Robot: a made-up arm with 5 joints. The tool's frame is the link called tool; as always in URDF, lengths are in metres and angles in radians. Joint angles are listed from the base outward. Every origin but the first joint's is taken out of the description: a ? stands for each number. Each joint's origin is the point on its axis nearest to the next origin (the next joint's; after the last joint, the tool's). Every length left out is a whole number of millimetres.
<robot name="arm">
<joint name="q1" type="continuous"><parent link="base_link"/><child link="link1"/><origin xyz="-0.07 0 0.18" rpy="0 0 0"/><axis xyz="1 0 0"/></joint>
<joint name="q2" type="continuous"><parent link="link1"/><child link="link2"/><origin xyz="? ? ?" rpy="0 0 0"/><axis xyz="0 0 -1"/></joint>
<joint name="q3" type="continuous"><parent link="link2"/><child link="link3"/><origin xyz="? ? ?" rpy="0 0 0"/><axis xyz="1 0 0"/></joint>
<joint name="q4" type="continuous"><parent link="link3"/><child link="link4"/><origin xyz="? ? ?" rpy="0 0 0"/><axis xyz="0 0 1"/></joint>
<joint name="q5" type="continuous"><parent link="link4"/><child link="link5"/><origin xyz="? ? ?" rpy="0 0 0"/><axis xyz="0 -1 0"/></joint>
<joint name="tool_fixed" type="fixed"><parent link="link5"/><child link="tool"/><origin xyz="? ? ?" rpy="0 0 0"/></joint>
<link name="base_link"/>
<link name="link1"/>
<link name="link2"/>
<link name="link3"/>
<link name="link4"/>
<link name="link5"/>
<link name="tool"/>
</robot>
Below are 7 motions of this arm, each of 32 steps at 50 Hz.
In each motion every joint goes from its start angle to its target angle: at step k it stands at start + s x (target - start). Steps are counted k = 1, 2, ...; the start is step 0. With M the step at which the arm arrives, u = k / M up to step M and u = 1 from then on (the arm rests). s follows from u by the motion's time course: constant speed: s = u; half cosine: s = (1 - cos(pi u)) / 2; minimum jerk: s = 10 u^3 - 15 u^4 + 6 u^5.
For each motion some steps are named. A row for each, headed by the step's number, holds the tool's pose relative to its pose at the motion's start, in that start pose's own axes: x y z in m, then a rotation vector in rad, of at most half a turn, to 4 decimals.
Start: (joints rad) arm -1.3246 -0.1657 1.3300 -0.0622 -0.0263
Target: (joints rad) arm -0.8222 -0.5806 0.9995 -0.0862 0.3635
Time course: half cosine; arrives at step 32
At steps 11, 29, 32:
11: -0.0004 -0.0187 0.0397 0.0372 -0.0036 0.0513
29: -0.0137 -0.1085 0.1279 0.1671 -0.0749 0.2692
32: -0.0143 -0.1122 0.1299 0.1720 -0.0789 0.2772

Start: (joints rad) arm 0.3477 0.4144 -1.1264 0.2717 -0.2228
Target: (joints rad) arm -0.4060 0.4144 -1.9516 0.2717 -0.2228
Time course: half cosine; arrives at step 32
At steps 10, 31, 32:
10: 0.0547 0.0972 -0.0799 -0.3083 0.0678 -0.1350
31: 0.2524 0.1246 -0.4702 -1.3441 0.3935 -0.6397
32: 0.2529 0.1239 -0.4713 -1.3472 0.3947 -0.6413

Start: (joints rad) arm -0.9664 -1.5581 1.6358 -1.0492 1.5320
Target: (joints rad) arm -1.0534 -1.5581 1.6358 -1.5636 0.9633
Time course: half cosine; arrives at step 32
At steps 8, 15, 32:
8: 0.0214 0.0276 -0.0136 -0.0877 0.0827 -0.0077
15: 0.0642 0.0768 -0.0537 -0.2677 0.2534 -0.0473
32: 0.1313 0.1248 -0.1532 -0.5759 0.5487 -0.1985

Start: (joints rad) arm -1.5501 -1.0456 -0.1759 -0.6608 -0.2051
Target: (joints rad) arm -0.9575 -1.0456 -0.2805 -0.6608 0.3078
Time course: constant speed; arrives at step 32
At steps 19, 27, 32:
19: -0.1285 -0.0841 -0.0250 0.2785 -0.4671 -0.0484
27: -0.1785 -0.1112 -0.0586 0.3933 -0.6592 -0.1003
32: -0.2071 -0.1236 -0.0852 0.4635 -0.7769 -0.1424

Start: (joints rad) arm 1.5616 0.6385 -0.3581 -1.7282 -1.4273
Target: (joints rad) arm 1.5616 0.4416 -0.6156 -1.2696 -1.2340
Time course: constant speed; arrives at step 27
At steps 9, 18, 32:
9: -0.0240 0.0439 -0.0043 -0.2044 -0.1478 0.0694
18: -0.0490 0.0810 -0.0223 -0.4036 -0.2992 0.1442
32: -0.0722 0.1087 -0.0521 -0.5978 -0.4534 0.2239

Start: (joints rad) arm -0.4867 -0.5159 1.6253 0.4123 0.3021
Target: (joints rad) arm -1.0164 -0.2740 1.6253 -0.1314 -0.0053
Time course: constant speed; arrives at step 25
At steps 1, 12, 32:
1: 0.0041 0.0085 -0.0083 -0.0293 0.0101 -0.0241
12: 0.0474 0.0728 -0.1107 -0.3305 0.0916 -0.2985
32: 0.0843 0.0834 -0.2331 -0.6310 0.1070 -0.6338

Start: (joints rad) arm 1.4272 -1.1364 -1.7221 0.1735 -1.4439
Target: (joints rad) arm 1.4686 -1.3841 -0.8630 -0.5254 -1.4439
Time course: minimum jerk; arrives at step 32
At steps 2, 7, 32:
2: -0.0004 -0.0004 0.0002 0.0019 -0.0009 0.0016
7: -0.0131 -0.0135 0.0062 0.0634 -0.0270 0.0534
32: -0.0495 -0.1999 -0.0098 0.7297 -0.1030 0.8289

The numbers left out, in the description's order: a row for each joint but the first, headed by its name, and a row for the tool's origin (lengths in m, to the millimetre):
q2: 0 0.1 0.04
q3: -0.22 -0.05 0
q4: 0 0.12 0.05
q5: -0.04 0.07 0
tool: 0.07 0 0.26

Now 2 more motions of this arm.
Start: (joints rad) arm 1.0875 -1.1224 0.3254 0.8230 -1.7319
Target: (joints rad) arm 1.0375 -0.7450 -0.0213 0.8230 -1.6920
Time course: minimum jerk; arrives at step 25
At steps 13, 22, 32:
13: 0.0560 -0.0412 0.0537 0.2237 0.1085 -0.1215
22: 0.1014 -0.0864 0.0845 0.4087 0.2183 -0.2070
32: 0.1028 -0.0879 0.0852 0.4146 0.2221 -0.2095

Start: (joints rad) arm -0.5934 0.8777 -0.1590 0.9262 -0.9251
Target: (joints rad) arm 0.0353 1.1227 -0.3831 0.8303 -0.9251
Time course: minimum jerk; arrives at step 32
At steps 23, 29, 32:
23: -0.0493 -0.1482 0.1051 0.4018 0.2222 0.2581
29: -0.0504 -0.1723 0.1148 0.4526 0.2685 0.3043
32: -0.0504 -0.1736 0.1153 0.4553 0.2711 0.3068

